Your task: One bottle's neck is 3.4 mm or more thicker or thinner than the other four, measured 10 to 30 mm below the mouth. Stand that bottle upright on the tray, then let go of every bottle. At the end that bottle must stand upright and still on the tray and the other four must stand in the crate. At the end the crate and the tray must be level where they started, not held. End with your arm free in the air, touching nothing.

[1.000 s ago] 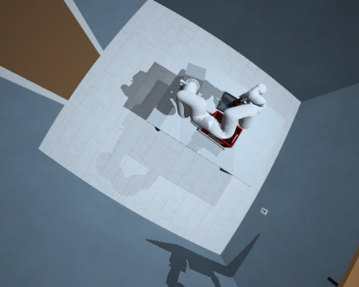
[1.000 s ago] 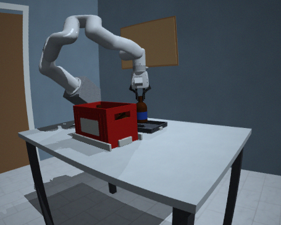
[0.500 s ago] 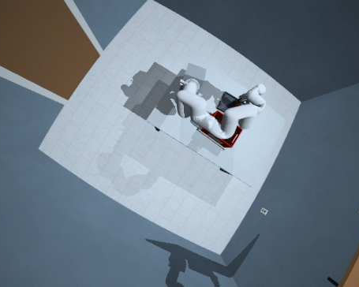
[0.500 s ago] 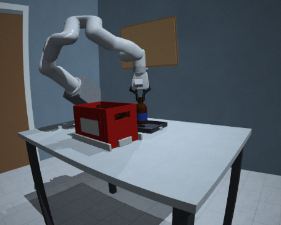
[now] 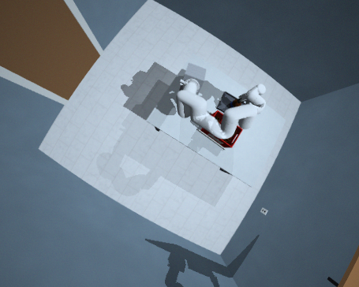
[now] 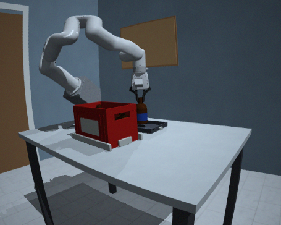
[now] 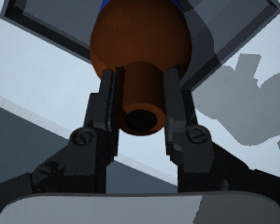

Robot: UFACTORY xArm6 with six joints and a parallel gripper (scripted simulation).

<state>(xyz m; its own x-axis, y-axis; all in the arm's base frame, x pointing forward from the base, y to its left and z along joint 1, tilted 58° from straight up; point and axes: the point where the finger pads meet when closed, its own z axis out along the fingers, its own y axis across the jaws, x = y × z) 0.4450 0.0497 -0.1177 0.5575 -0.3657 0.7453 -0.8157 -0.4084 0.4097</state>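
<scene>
Right now the dark tray is 160 mm below my hand. Round my hand: glass bottle (120 mm behind, 230 mm to the right, 90 mm below); then red crate (40 mm behind, 290 mm to the right, 90 mm below).
</scene>
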